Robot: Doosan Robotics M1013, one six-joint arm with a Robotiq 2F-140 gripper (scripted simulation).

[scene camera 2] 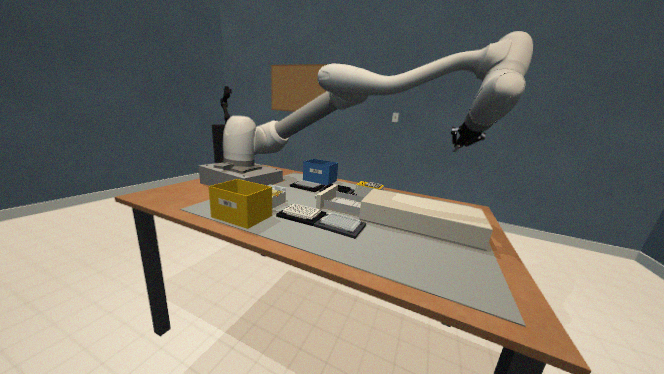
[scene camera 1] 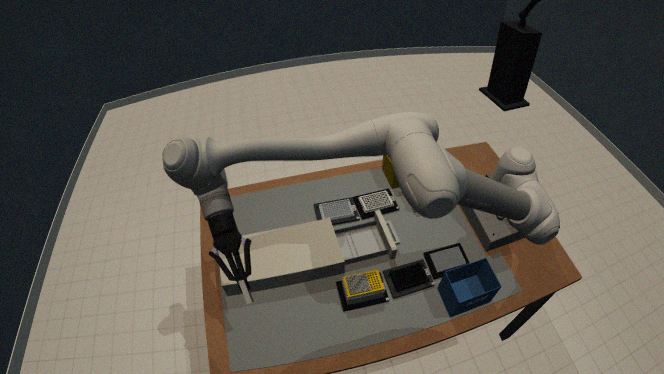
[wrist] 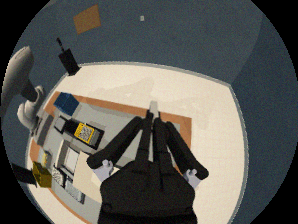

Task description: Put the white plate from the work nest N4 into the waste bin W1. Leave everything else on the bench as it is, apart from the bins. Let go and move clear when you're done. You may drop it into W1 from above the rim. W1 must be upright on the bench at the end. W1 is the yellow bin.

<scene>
In view: the gripper [scene camera 1: 250, 302], a long beige box [scene camera 1: 314, 250], a black plate [scene camera 1: 418, 276] and a blue bin [scene camera 1: 470, 280].
The long beige box shows as well in scene camera 2 [scene camera 2: 464, 225] and in the wrist view [wrist: 85, 180]. The blue bin also shows in scene camera 2 [scene camera 2: 323, 172]. The gripper is seen too in the wrist view [wrist: 153, 105].
</scene>
